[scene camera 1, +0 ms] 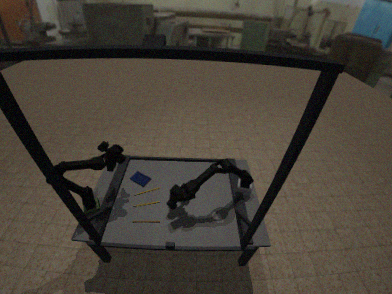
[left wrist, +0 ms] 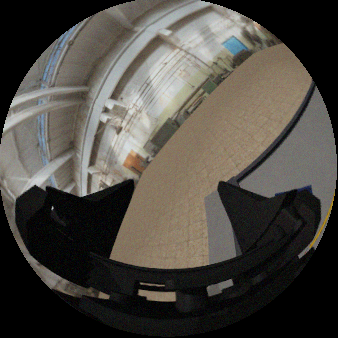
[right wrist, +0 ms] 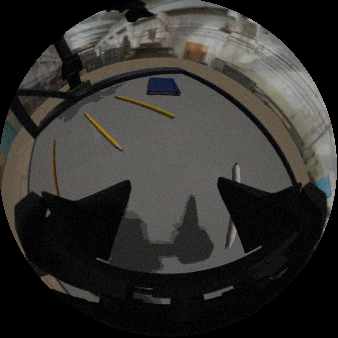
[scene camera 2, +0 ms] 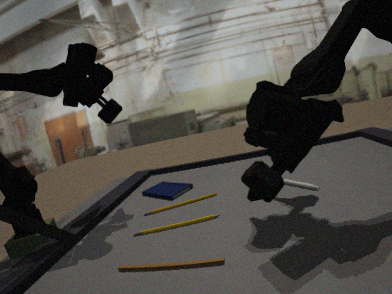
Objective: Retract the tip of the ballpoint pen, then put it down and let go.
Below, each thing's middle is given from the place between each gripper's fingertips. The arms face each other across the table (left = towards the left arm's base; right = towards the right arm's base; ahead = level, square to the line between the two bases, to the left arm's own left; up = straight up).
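Green object (scene camera 2: 23, 246): 20 mm below my right hand and 550 mm to the left of it.
Counted from my left hand, the green object is 30 cm below, 18 cm to the left and 26 cm behind.
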